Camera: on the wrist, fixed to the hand. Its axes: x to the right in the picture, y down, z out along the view.
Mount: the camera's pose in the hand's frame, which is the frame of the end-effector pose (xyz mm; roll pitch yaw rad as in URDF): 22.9 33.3 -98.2 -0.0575 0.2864 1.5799
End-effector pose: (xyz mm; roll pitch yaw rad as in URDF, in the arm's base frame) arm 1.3 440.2 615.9 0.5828 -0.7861 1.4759
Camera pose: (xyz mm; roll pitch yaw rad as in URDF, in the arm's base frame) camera -74.4 508.9 587.1 -0.8697 -0.2016 -3.0175
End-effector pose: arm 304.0 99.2 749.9 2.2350 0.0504 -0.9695
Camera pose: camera 366.2 108.9 835.4 2.9673 -1.1909 -2.4374
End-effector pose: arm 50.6 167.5 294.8 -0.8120 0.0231 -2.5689
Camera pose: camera 6.9 196.9 202.6 0.0077 1.0974 -0.9338
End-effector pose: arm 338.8 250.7 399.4 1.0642 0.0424 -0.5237
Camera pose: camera 409.0 328.0 379.9 -0.0092 -0.7774 1.0176
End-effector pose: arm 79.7 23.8 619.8 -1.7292 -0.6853 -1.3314
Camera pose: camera -12.8 -28.4 620.8 -2.1194 0.7816 -1.9826
